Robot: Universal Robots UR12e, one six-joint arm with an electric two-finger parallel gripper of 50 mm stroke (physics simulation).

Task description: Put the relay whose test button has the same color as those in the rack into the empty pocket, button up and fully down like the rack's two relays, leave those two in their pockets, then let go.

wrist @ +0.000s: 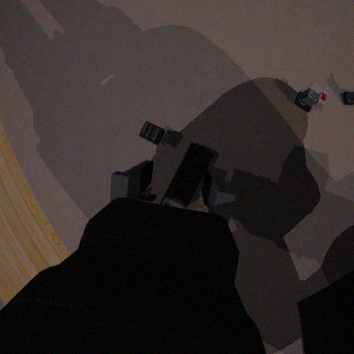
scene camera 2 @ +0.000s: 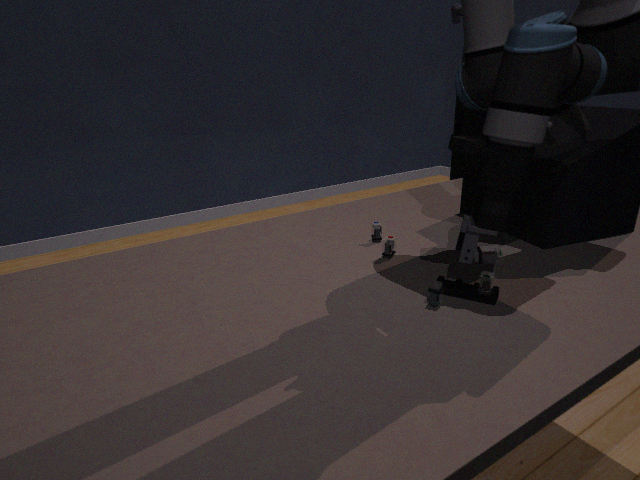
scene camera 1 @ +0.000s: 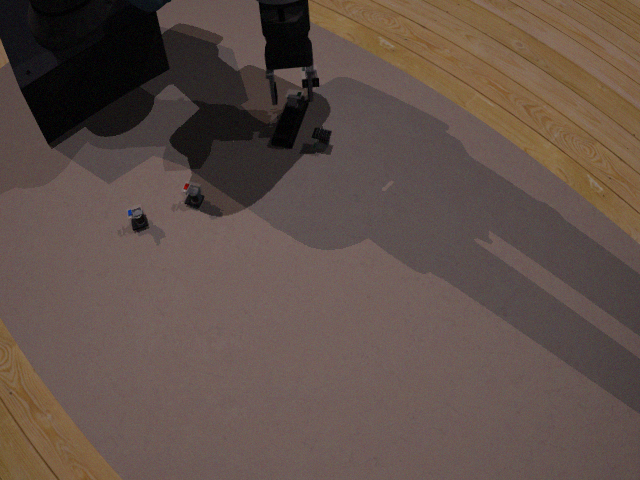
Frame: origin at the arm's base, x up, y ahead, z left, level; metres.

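Where they show: gripper, fingertip midpoint: (wrist: 177, 176) (scene camera 2: 463, 256) (scene camera 1: 292, 99); arm's base at its link origin: (scene camera 2: 543, 140) (scene camera 1: 72, 9).
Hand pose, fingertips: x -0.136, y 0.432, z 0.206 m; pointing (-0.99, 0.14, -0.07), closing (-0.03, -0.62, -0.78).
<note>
Things, the pixels of their top centre, and the offset from my fingertips.
- black rack at its top centre: (wrist: 184, 183) (scene camera 1: 290, 115) (scene camera 2: 467, 283) dz +0.002, dx -0.055, dy -0.014 m
- relay-like body at its top centre: (scene camera 1: 309, 72) (scene camera 2: 488, 247) dz +0.045, dx +0.030, dy -0.010 m
- red-button relay at its top centre: (scene camera 1: 190, 187) (wrist: 319, 92) (scene camera 2: 389, 237) dz -0.214, dx -0.034, dy +0.006 m
- blue-button relay at its top centre: (scene camera 1: 134, 211) (scene camera 2: 376, 223) dz -0.310, dx -0.034, dy -0.025 m
The black rack (scene camera 1: 285, 132) (scene camera 2: 460, 290) (wrist: 192, 169) lies below my gripper (scene camera 1: 292, 99) (scene camera 2: 469, 258) (wrist: 177, 176), which is open. A relay (scene camera 1: 295, 99) (scene camera 2: 484, 283) stands at one rack end, partly hidden by the gripper in the wrist view. A relay (scene camera 1: 321, 135) (scene camera 2: 434, 295) (wrist: 151, 132) is overturned beside the rack's other end, its striped dark base up and green low down. A relay-like body (scene camera 1: 310, 78) (scene camera 2: 490, 258) with a small green spot shows at one finger's side; its support is unclear. The rack's pockets are too dark to tell apart.
A red-button relay (scene camera 1: 193, 196) (scene camera 2: 389, 246) (wrist: 308, 97) and a blue-button relay (scene camera 1: 138, 219) (scene camera 2: 376, 231) stand upright apart from the rack. The robot's dark pedestal (scene camera 1: 98, 93) (scene camera 2: 568, 201) is near them. Arm shadows cross the surface around the rack.
</note>
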